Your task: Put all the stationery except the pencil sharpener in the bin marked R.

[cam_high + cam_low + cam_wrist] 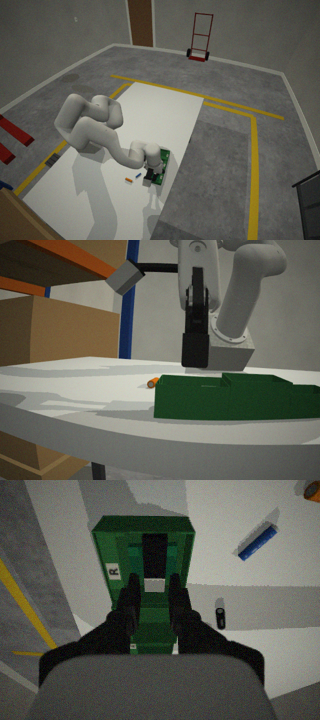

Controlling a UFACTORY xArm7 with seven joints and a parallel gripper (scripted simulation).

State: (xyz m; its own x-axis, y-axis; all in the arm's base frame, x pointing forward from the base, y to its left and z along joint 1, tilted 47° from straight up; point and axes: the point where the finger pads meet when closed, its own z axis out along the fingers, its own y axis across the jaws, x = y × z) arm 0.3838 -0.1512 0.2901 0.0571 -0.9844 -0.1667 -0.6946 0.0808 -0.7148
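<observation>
Right now the black block is 1 cm to the left of my hand and 5 cm below it. Also, from my hand: black cylinder (12 cm behind, 11 cm to the left, 7 cm below); then blue cylinder (11 cm behind, 3 cm to the right, 7 cm below); then small green block (6 cm below).
</observation>
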